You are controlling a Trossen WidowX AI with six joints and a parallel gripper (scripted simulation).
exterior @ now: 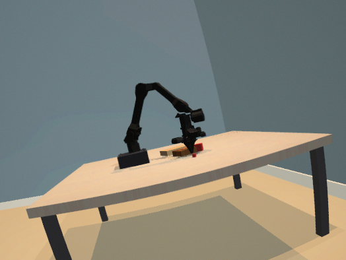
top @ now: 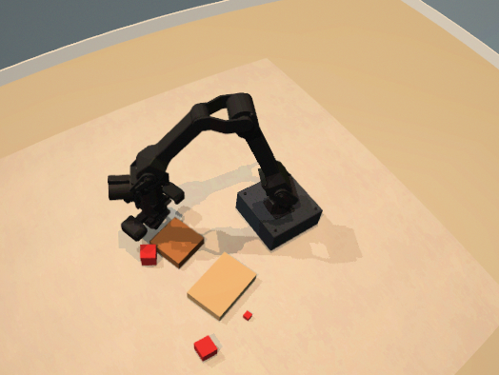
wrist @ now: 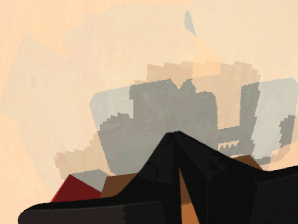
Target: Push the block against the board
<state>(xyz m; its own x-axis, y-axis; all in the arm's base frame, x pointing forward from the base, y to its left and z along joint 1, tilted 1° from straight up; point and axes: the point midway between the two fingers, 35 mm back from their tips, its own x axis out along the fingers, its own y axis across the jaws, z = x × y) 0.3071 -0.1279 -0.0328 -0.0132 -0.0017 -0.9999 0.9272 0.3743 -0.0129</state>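
Right now my gripper tip is 7 cm to the right of the square block, 3 cm past it and 1 cm below it. Round my gripper tip: board (24 cm to the left, 7 cm behind, 1 cm above).
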